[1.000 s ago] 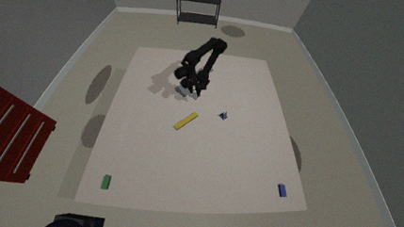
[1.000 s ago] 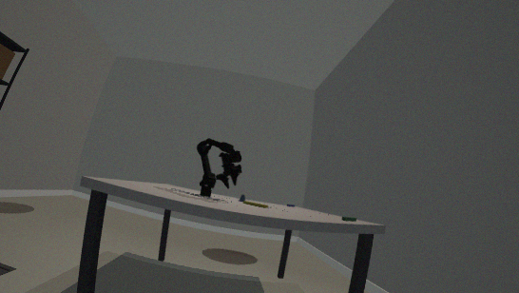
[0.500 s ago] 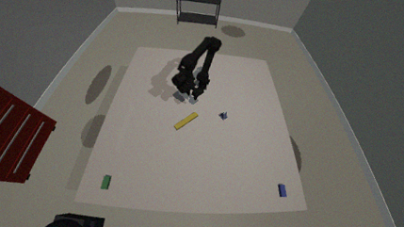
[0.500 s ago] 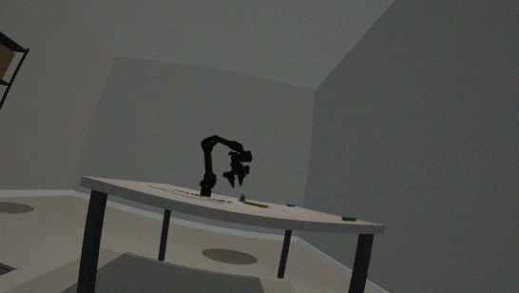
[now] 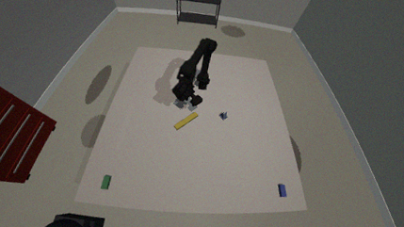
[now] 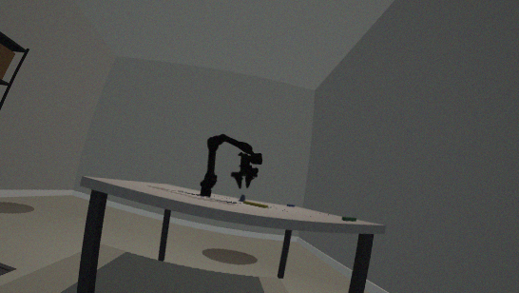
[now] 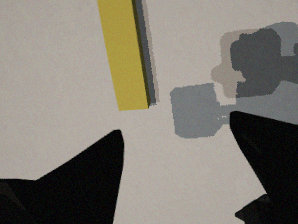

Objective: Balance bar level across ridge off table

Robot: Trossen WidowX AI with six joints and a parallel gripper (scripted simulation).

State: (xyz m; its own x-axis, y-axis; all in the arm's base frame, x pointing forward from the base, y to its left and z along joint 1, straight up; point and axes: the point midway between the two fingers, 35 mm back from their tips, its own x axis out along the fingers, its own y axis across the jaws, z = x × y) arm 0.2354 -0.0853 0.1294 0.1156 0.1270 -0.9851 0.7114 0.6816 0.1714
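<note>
The yellow bar lies 90 mm below my gripper tip, 80 mm ahead of it and 20 mm to the right of it. Round my gripper tip: blue block: 580 mm to the left, 500 mm ahead, 90 mm below; green block: 500 mm ahead, 420 mm to the right, 90 mm below.
</note>
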